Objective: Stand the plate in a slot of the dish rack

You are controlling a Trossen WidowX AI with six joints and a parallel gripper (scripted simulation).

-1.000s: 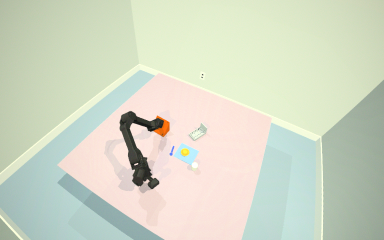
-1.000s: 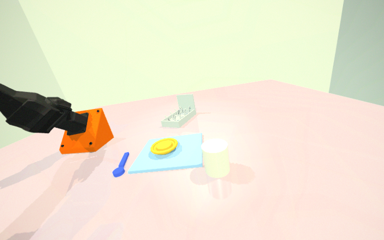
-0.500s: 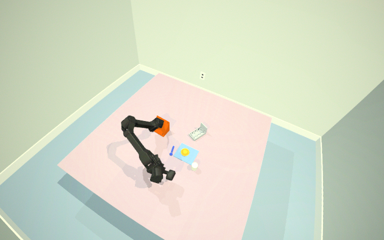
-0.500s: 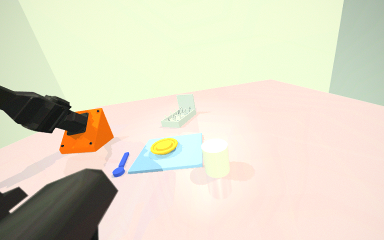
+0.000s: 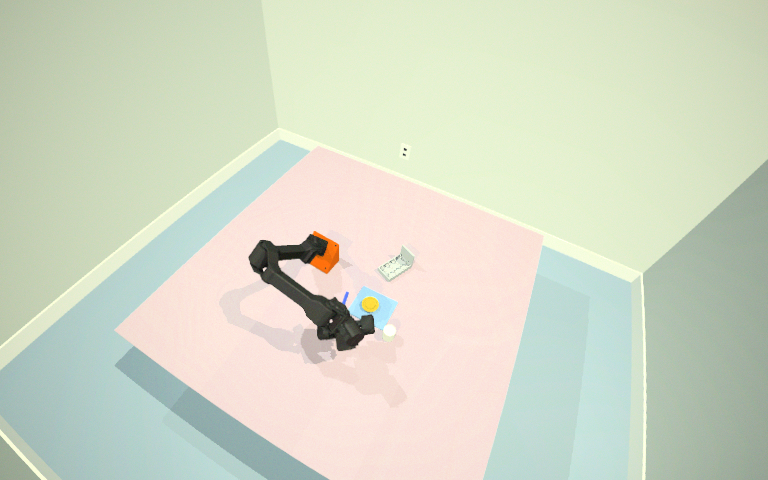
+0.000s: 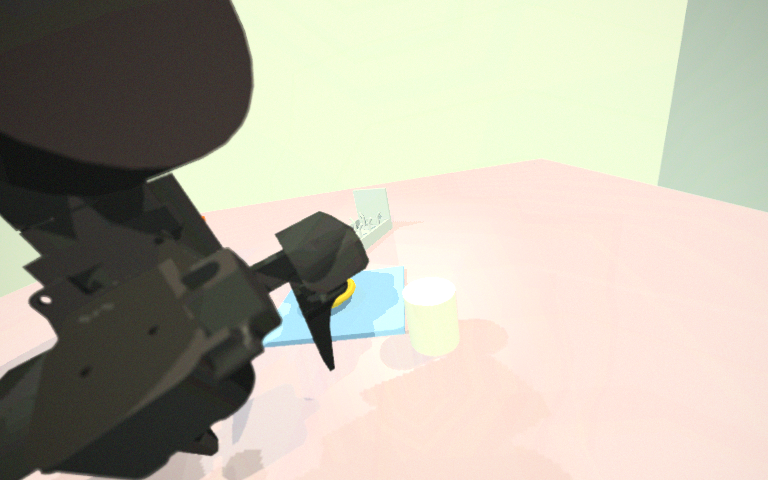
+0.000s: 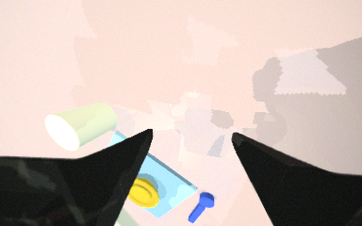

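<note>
The yellow plate lies 150 mm to the left of my gripper tip. The rest, counted from my gripper tip: light blue mat: 10 mm ahead, 150 mm to the left, 20 mm below; blue spoon: 90 mm behind, 110 mm to the left, 20 mm below; cream cup: 110 mm ahead, 80 mm to the left.
</note>
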